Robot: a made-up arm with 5 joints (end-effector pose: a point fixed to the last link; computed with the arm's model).
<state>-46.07 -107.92 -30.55 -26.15 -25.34</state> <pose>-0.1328 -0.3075 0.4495 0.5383 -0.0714 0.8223 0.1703</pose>
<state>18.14 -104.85 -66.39 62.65 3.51</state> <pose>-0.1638 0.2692 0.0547 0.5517 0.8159 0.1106 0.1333</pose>
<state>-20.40 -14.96 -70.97 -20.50 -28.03</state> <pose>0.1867 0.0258 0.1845 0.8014 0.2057 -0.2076 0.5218</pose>
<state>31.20 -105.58 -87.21 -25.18 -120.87</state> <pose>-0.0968 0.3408 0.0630 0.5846 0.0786 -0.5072 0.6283</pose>
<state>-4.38 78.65 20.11 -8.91 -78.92</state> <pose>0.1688 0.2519 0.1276 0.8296 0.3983 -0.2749 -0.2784</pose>
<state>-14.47 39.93 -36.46 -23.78 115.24</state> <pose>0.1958 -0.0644 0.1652 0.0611 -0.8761 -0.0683 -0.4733</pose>
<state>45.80 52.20 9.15 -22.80 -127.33</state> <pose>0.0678 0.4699 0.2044 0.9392 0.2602 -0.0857 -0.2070</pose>
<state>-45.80 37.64 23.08 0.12 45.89</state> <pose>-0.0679 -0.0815 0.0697 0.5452 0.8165 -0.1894 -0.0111</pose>
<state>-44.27 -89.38 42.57 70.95 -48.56</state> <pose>-0.2853 -0.2630 0.6284 0.6253 -0.7507 0.1440 -0.1574</pose>
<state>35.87 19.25 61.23 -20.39 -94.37</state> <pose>-0.3965 0.3406 0.2251 0.8012 0.4301 0.3437 0.2343</pose>
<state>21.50 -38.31 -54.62 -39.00 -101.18</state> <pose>0.0741 0.1920 0.0201 0.7937 -0.0587 -0.3763 0.4743</pose>
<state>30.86 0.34 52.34 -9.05 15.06</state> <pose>-0.3831 0.2277 0.1581 0.3021 0.8415 0.3951 -0.2110</pose>
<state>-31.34 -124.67 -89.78 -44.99 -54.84</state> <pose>-0.1331 -0.1281 0.1051 0.3449 0.1286 0.4911 0.7895</pose>
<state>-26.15 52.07 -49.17 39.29 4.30</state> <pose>0.2552 -0.0407 0.4186 0.3069 0.5110 -0.7784 0.1972</pose>
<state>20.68 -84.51 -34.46 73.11 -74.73</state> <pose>-0.1213 0.2114 -0.0374 0.9904 0.1279 -0.0080 -0.0514</pose>
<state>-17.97 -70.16 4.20 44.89 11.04</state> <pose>-0.2470 -0.2216 0.1715 0.9266 0.3144 0.1482 -0.1433</pose>
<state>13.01 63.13 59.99 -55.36 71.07</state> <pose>-0.1808 0.3641 0.1204 0.3811 -0.8895 -0.2424 -0.0698</pose>
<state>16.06 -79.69 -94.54 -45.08 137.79</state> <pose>0.1010 0.2901 0.1267 0.2596 -0.4659 -0.8395 -0.1036</pose>
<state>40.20 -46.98 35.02 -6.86 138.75</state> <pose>-0.3673 0.0085 0.0542 0.3902 -0.7271 -0.2158 0.5221</pose>
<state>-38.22 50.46 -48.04 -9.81 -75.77</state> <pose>0.2591 -0.0810 0.3534 0.7460 -0.1466 -0.6496 0.0012</pose>
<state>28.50 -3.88 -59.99 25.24 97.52</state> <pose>0.2169 0.2194 0.2042 0.3652 -0.7787 0.2472 -0.4463</pose>
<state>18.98 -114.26 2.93 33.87 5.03</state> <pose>-0.1866 -0.2109 0.1272 0.8031 0.2935 0.5076 0.1056</pose>
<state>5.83 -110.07 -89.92 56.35 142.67</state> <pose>-0.1615 0.2802 0.0560 0.6215 -0.7441 -0.2347 0.0710</pose>
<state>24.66 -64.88 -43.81 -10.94 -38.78</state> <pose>-0.0864 0.1848 -0.0022 0.7306 0.4432 0.0952 0.5106</pose>
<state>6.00 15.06 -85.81 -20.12 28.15</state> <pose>0.2315 0.0092 0.3409 0.4519 0.5446 -0.3860 0.5918</pose>
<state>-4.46 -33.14 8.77 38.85 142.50</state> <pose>-0.2322 -0.0591 0.0003 0.2005 -0.9585 0.1912 0.0678</pose>
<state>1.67 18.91 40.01 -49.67 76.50</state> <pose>-0.2840 0.0977 0.0330 0.1085 -0.9134 -0.3574 0.1618</pose>
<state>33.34 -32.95 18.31 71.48 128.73</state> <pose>-0.2446 0.2277 -0.0262 0.2668 -0.8706 0.3995 0.1057</pose>
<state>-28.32 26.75 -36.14 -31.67 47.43</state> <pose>0.1465 -0.1078 0.1883 0.5804 0.7028 0.0113 0.4111</pose>
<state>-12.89 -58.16 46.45 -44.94 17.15</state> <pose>-0.3074 -0.2373 0.4505 0.4409 0.3332 0.7476 -0.3682</pose>
